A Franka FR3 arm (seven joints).
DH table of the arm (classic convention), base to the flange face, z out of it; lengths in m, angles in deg. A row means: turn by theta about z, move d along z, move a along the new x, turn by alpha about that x. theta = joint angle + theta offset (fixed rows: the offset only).
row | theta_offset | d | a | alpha
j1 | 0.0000 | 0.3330 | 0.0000 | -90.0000
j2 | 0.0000 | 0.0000 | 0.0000 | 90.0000
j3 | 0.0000 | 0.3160 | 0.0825 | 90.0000
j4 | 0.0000 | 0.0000 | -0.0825 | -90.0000
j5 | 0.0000 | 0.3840 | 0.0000 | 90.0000
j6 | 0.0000 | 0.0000 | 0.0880 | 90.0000
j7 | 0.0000 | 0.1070 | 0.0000 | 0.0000
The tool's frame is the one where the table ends.
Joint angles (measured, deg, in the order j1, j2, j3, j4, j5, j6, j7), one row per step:
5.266 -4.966 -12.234 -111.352 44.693 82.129 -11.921
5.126 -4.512 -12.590 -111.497 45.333 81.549 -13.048
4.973 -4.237 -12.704 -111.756 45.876 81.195 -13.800
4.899 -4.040 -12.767 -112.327 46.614 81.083 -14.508
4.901 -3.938 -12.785 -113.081 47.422 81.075 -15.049
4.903 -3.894 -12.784 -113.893 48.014 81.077 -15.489
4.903 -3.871 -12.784 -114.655 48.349 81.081 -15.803
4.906 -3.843 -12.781 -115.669 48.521 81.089 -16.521
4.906 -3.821 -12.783 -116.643 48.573 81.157 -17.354
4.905 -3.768 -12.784 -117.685 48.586 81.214 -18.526
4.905 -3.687 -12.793 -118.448 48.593 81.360 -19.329
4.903 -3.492 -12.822 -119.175 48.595 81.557 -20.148
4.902 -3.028 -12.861 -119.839 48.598 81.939 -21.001
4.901 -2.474 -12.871 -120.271 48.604 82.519 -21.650
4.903 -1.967 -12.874 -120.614 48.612 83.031 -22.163
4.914 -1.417 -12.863 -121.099 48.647 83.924 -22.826
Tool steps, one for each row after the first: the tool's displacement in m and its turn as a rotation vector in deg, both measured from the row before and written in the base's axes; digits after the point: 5 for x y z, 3 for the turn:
0.00050 -0.00266 -0.00429 1.060 0.068 0.418
-0.00004 -0.00101 -0.00365 0.829 0.129 0.275
-0.00047 0.00023 -0.00497 0.977 0.202 0.141
-0.00104 0.00131 -0.00537 0.997 0.334 0.053
-0.00156 0.00119 -0.00558 0.776 0.429 0.062
-0.00173 0.00080 -0.00538 0.497 0.486 0.065
-0.00262 0.00077 -0.00750 0.491 0.437 0.342
-0.00261 0.00047 -0.00728 0.392 0.277 0.390
-0.00292 0.00049 -0.00805 0.473 0.115 0.587
-0.00192 0.00018 -0.00623 0.289 0.107 0.317
-0.00153 -0.00006 -0.00692 0.258 0.142 0.267
-0.00047 -0.00035 -0.00873 0.162 0.208 0.145
0.00077 -0.00047 -0.00786 -0.029 0.112 -0.067
0.00075 -0.00037 -0.00681 -0.054 0.126 -0.081
0.00096 -0.00055 -0.00823 -0.148 -0.042 -0.241

